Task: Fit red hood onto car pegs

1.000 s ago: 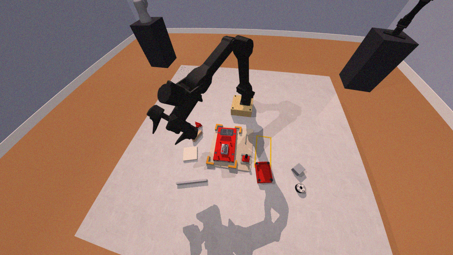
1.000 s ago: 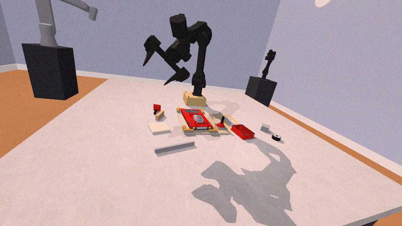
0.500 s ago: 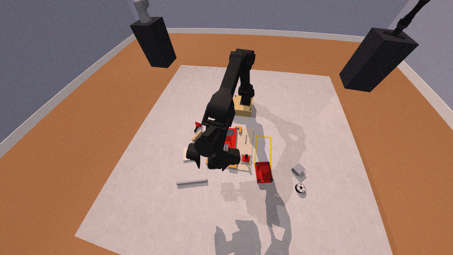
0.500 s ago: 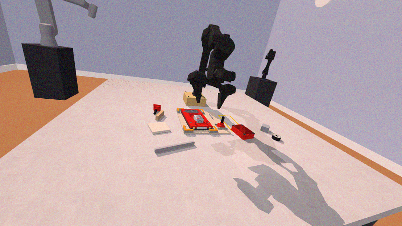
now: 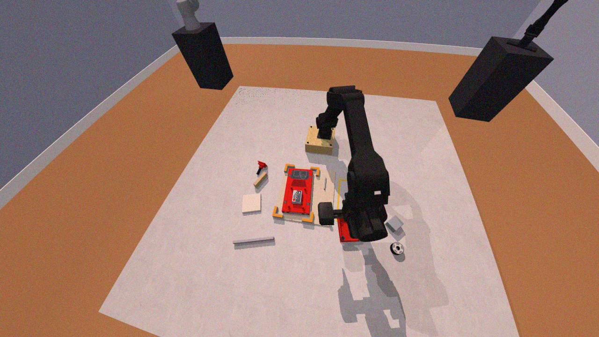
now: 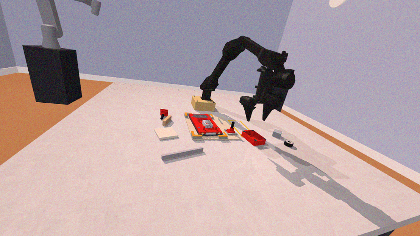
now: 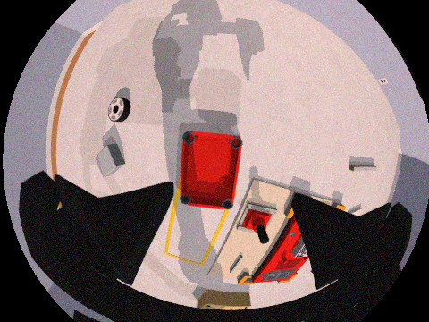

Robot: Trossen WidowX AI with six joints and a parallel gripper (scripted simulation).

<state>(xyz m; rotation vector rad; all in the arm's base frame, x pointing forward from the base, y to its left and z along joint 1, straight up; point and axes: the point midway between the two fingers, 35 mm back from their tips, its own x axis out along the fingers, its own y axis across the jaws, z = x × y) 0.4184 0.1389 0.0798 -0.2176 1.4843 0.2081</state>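
Right now my gripper tip is 10 mm past the red hood, 20 mm to the right of it and 90 mm above it. The rest, counted from my gripper tip: grey block 70 mm behind, 190 mm to the left, 90 mm below; then black-and-white wheel 20 mm ahead, 200 mm to the left, 90 mm below; then grey engine block 80 mm behind, 180 mm to the right, 80 mm below.
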